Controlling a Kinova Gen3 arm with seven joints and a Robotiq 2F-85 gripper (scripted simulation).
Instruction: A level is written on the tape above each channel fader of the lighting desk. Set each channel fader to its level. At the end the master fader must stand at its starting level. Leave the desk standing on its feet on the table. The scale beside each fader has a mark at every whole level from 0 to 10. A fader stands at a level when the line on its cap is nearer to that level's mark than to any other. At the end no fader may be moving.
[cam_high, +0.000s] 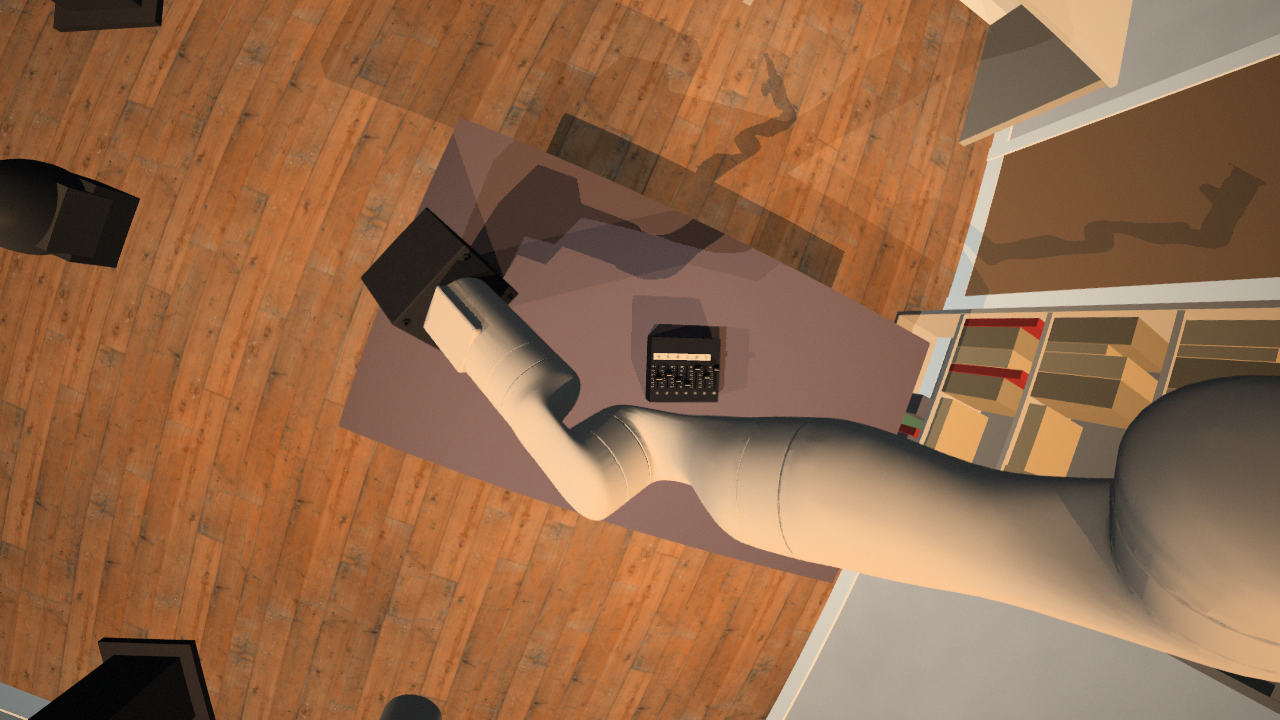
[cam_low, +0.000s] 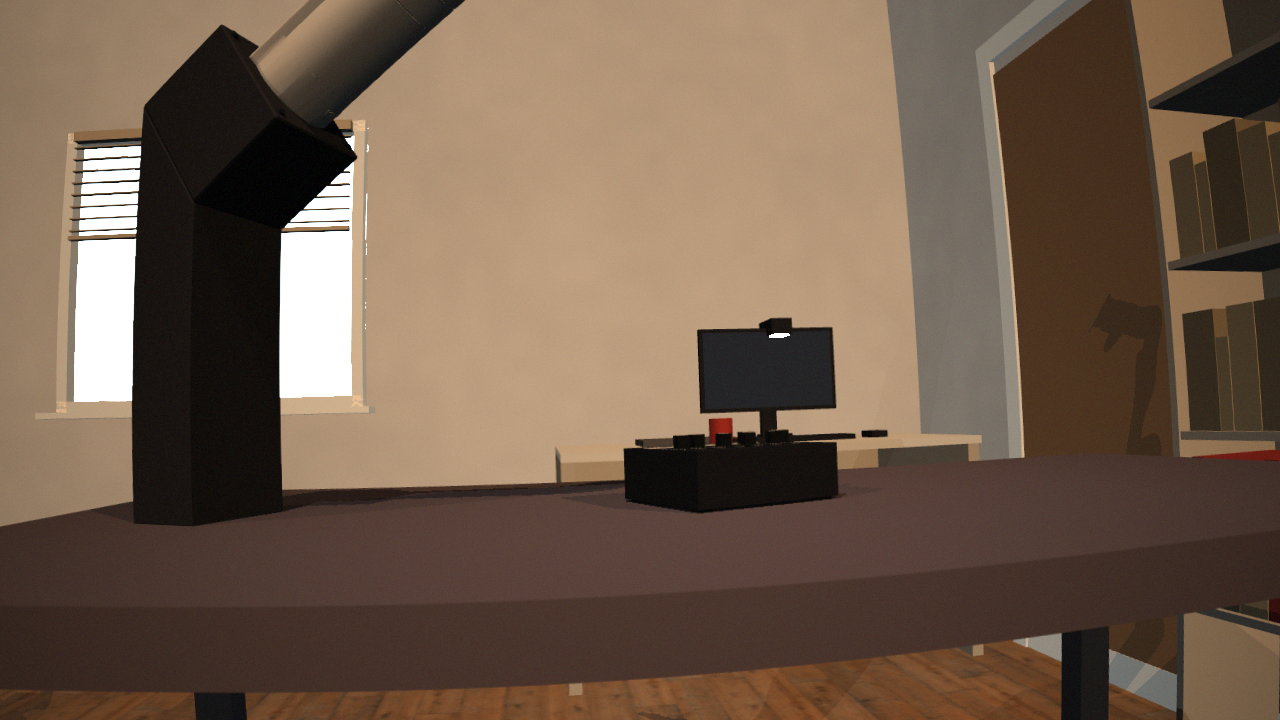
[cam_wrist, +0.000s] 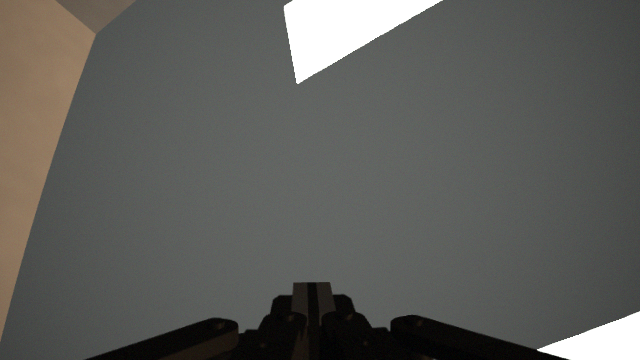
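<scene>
My gripper is now 8 cm short of the channel 4 cap, 22 cm to the left of it and 137 cm above it. Also, from my hand: channel 5 cap 10 cm ahead, 18 cm to the right, 137 cm below; channel 2 cap 3 cm ahead, 19 cm to the right, 137 cm below; channel fader cap 1 cm ahead, 20 cm to the right, 137 cm below.
</scene>
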